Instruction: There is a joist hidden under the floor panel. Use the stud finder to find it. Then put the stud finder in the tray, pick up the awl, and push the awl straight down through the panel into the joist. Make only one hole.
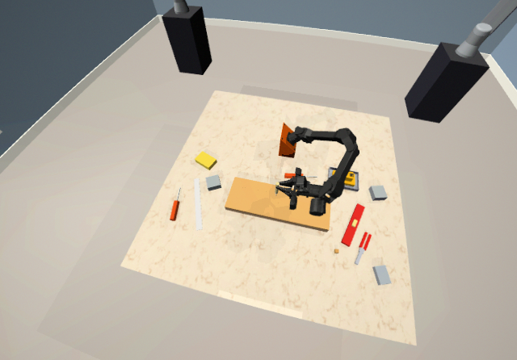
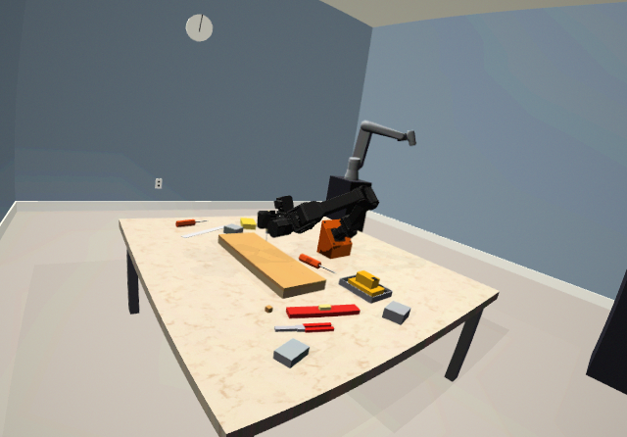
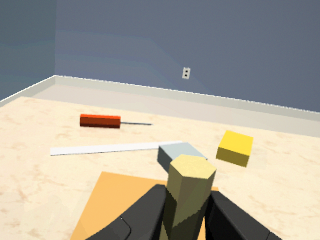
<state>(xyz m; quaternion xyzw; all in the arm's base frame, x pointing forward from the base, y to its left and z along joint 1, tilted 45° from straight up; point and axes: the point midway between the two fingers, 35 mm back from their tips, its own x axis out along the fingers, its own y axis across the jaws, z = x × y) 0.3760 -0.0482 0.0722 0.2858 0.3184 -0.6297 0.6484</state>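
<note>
The awl is 60 mm below my gripper tip. Also, from my gripper tip: white ruler (90 mm ahead, 390 mm to the right, 200 mm below); red level (20 mm ahead, 410 mm to the left, 180 mm below); small brown cube (170 mm ahead, 330 mm to the left, 190 mm below).
</note>
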